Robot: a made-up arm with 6 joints.
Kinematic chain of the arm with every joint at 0, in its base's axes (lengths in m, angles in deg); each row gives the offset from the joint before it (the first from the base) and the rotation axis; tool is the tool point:
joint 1: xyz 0 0 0.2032 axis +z
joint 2: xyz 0 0.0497 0 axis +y
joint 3: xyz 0 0 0.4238 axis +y
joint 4: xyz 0 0 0.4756 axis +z
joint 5: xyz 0 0 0 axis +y
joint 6: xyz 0 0 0.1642 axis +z
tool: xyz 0 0 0
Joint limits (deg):
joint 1: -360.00..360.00
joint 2: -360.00..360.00
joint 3: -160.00..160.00
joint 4: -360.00..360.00
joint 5: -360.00..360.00
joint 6: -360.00..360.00
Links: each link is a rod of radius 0.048 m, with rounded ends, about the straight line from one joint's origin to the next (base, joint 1, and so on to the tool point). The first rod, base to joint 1, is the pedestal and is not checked.
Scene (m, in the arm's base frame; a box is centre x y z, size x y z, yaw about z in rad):
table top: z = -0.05
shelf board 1: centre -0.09 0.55 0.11 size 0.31 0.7 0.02 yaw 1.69
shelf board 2: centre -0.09 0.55 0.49 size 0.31 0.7 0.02 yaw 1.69
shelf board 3: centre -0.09 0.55 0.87 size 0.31 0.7 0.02 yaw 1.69
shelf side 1: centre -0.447 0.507 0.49 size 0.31 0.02 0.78 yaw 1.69
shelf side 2: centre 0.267 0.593 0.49 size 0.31 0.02 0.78 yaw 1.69
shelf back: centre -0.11 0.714 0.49 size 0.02 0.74 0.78 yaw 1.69
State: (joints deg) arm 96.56 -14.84 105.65 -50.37 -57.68 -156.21
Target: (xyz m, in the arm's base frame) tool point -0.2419 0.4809 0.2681
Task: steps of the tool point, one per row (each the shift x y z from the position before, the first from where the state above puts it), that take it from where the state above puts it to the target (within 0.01 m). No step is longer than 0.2 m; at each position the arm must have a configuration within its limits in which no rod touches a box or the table.
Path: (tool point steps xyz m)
1: 0.0124 -0.0936 0.0090
2: 0.0094 -0.0890 -0.0091
3: -0.0138 0.0412 -0.1574
4: -0.0071 -0.0174 -0.1486
5: -0.0026 -0.0676 -0.1192
6: -0.0075 0.0929 0.0111
7: -0.0107 0.0917 0.0001
8: -0.0144 0.0875 -0.0112

